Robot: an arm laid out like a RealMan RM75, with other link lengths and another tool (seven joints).
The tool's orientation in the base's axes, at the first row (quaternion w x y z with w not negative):
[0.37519, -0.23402, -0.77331, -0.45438]
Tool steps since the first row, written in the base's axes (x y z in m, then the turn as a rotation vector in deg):
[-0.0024, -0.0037, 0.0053, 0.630, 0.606, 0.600]
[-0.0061, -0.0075, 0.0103, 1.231, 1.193, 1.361]
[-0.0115, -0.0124, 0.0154, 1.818, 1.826, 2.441]
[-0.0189, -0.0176, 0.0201, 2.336, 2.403, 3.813]
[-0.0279, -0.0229, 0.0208, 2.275, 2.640, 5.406]
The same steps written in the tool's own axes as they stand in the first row. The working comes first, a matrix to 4 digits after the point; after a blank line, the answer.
The tool's axes in the first row as the columns of a matrix, in the base's axes (used below as rounded here):
[-0.6089, 0.7029, -0.3676]
[0.0210, 0.4775, 0.8784]
[0.7929, 0.5271, -0.3055]

[0.0056, -0.0007, -0.0040, 0.105, 1.048, 0.117]
[0.0117, -0.0024, -0.0075, 0.355, 2.152, 0.180]
[0.0190, -0.0059, -0.0114, 0.867, 3.436, 0.190]
[0.0271, -0.0111, -0.0147, 1.651, 4.799, 0.087]
[0.0330, -0.0196, -0.0162, 2.957, 5.709, -0.169]

